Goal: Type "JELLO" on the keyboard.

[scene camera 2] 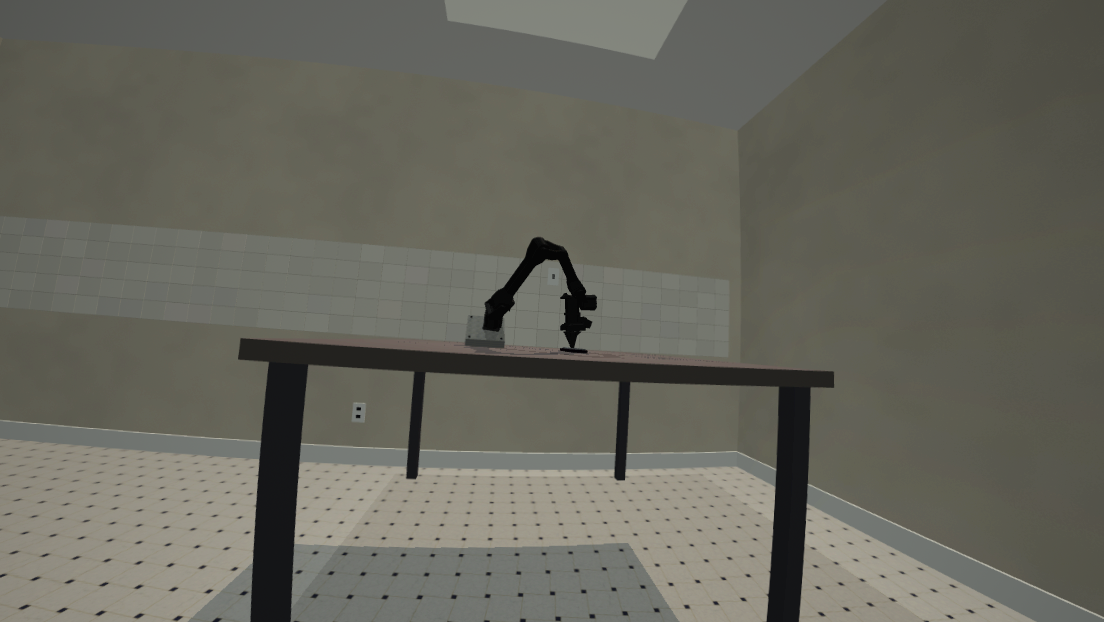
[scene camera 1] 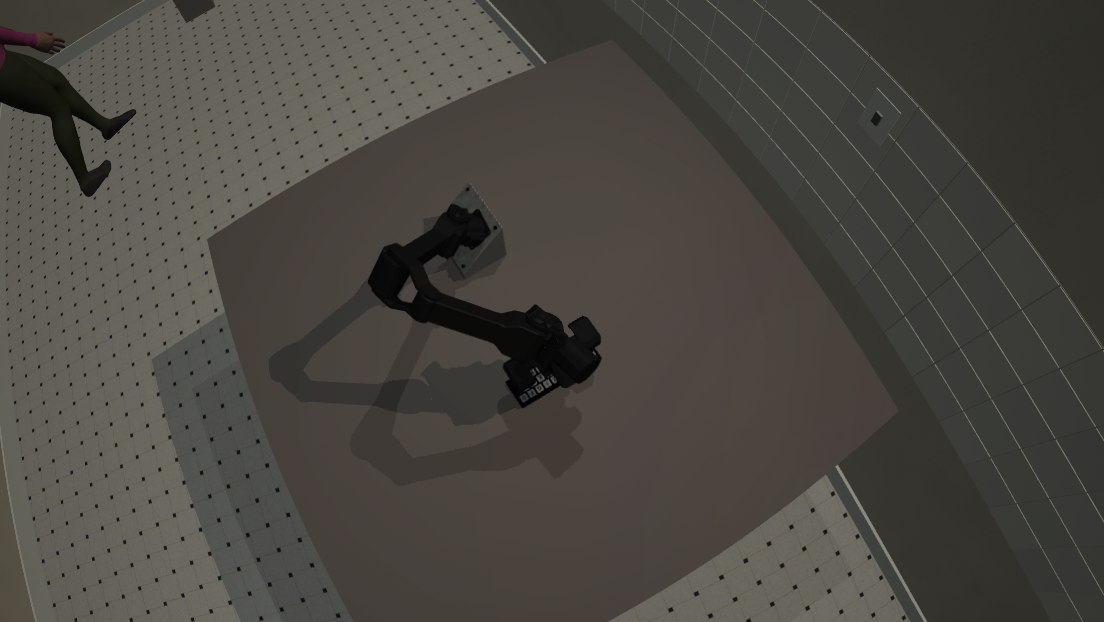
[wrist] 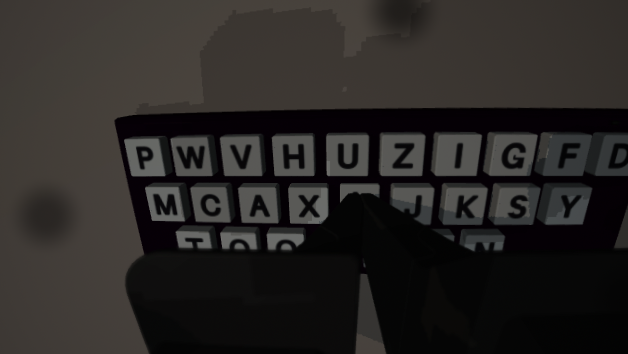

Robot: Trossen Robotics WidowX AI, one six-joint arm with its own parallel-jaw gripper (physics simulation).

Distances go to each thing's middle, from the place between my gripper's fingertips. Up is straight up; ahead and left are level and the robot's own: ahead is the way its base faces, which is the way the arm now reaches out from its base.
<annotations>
Now: the O key (wrist: pixel 232 237) 40 mm to the left of my hand and 20 mm behind it. Round my hand: J key (wrist: pixel 414 199) 20 mm to the right; N key (wrist: pixel 477 240) 50 mm to the right, 10 mm behind.
</annotations>
